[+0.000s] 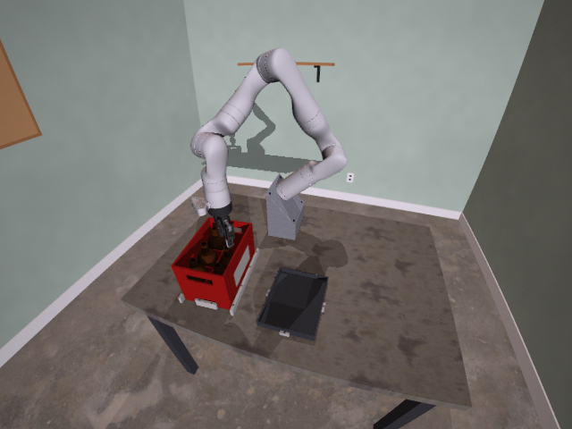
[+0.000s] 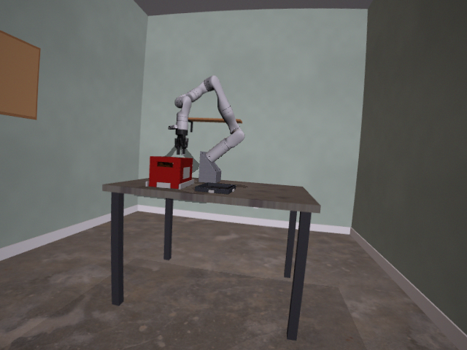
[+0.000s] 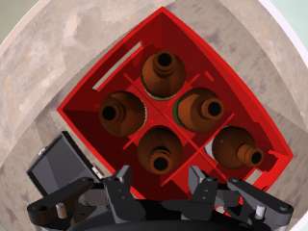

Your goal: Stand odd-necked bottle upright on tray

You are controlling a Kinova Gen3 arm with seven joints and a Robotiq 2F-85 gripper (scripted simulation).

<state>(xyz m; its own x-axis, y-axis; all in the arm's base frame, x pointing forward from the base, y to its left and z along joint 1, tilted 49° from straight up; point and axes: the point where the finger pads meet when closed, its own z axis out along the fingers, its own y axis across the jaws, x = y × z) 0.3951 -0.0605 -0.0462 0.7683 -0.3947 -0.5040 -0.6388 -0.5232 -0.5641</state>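
Right now the crate is 50 mm to the right of my hand and 120 mm below it. Also, from my hand: dark tray (30 mm ahead, 250 mm to the left, 200 mm below).
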